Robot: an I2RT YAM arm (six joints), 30 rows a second.
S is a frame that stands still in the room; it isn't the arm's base.
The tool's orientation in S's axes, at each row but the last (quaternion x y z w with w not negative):
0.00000 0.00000 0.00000 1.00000
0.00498 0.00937 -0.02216 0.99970
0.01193 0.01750 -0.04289 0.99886
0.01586 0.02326 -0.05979 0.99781
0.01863 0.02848 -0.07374 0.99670
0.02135 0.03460 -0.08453 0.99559
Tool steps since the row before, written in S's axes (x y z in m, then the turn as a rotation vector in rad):
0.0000 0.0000 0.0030 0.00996 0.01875 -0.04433
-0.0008 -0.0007 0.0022 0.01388 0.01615 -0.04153
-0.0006 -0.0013 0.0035 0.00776 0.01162 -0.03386
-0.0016 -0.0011 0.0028 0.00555 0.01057 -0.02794
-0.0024 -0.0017 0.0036 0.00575 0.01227 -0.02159
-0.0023 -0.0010 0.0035 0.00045 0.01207 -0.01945
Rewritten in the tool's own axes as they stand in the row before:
0.0000 0.0000 0.0030 0.00996 0.01875 -0.04433
-0.0008 -0.0007 0.0022 0.01394 0.01635 -0.04143
-0.0006 -0.0013 0.0035 0.00795 0.01149 -0.03386
-0.0016 -0.0012 0.0028 0.00560 0.01035 -0.02801
-0.0023 -0.0019 0.0035 0.00517 0.01227 -0.02174
-0.0023 -0.0012 0.0034 -0.00016 0.01125 -0.01994

